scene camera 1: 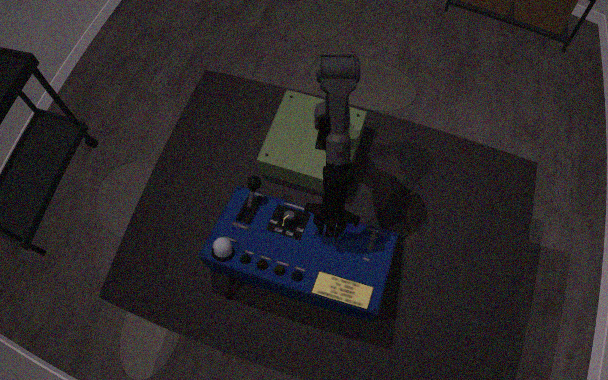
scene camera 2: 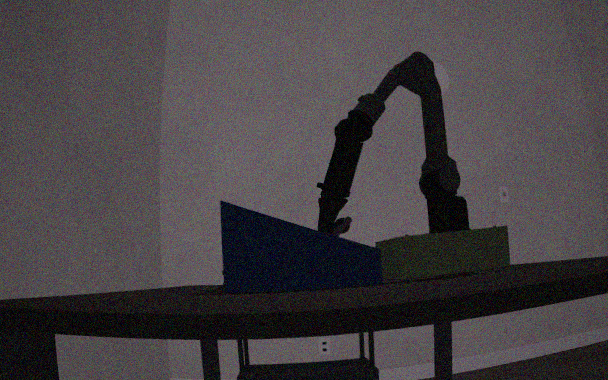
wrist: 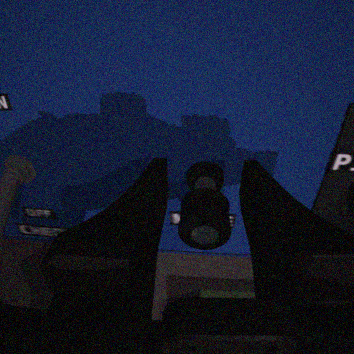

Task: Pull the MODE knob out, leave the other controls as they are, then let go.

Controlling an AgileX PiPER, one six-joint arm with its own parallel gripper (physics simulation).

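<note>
The MODE knob is a black, waisted knob with a grey end cap, standing out of the blue sloped panel. Its label shows in part on both sides behind it. My gripper is open, low over the panel. In the wrist view its two dark fingers stand on either side of the knob, with a gap on each side. In scene camera 1 the gripper hides the knob. How deep the fingertips reach along the knob is hard to tell in the dim light.
A toggle lever stands on one side of the knob, a rotary selector on the other. A ball-topped lever, a white dome, several small buttons and a yellow label are farther off. The arm's green base adjoins.
</note>
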